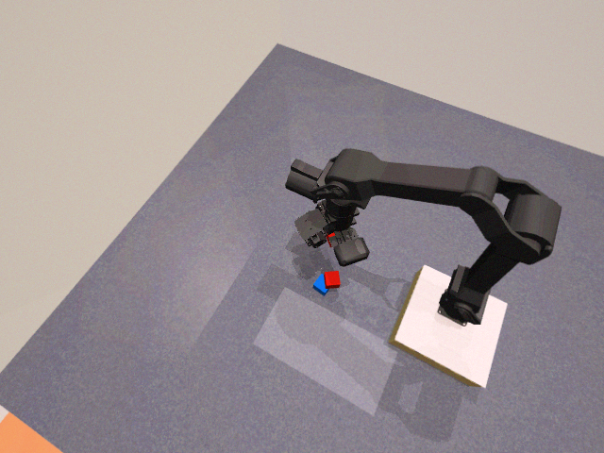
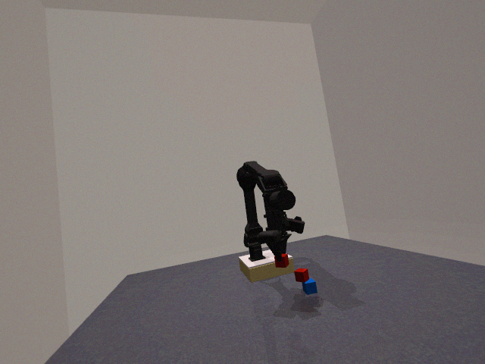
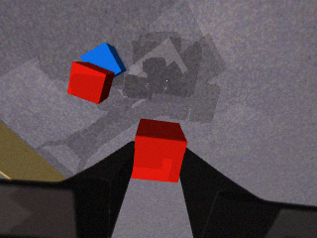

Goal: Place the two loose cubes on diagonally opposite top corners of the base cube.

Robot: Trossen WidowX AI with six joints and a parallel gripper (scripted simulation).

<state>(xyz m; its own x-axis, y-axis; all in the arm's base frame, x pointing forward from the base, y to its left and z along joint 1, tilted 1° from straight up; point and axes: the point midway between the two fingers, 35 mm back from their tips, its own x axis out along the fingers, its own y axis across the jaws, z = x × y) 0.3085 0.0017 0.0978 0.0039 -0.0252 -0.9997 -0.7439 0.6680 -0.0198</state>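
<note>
Now: the blue cube 2 cm behind my gripper tip, 9 cm to the left of it and 11 cm below it.
</note>
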